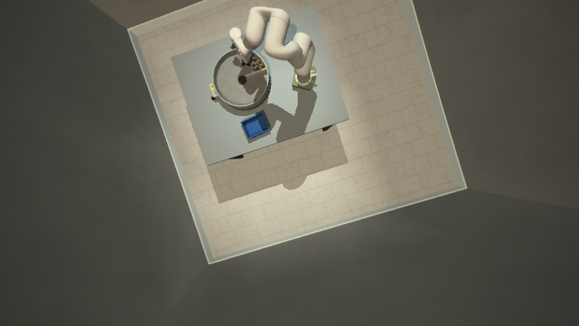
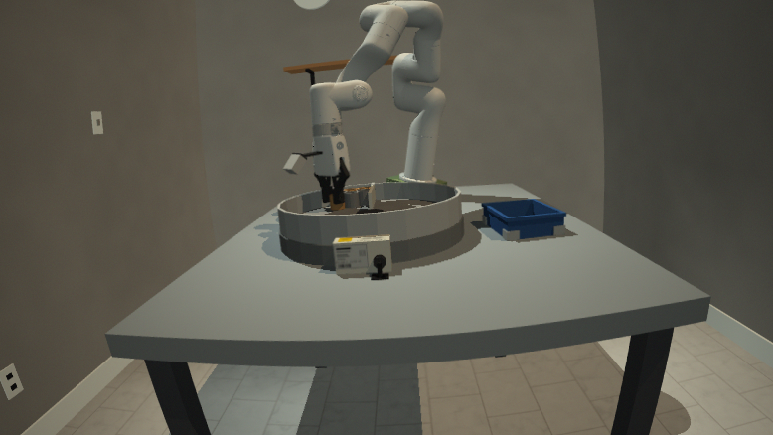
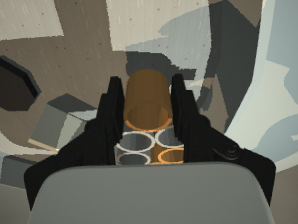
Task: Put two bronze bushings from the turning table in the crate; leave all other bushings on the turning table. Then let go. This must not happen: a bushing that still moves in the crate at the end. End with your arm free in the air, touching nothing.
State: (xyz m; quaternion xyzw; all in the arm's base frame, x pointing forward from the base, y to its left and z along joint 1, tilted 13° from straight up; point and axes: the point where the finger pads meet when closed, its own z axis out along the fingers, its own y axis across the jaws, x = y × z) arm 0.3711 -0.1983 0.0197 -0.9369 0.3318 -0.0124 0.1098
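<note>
Now: the blue crate 60 mm ahead of my hand, 470 mm to the left of it and 70 mm below it.
</note>
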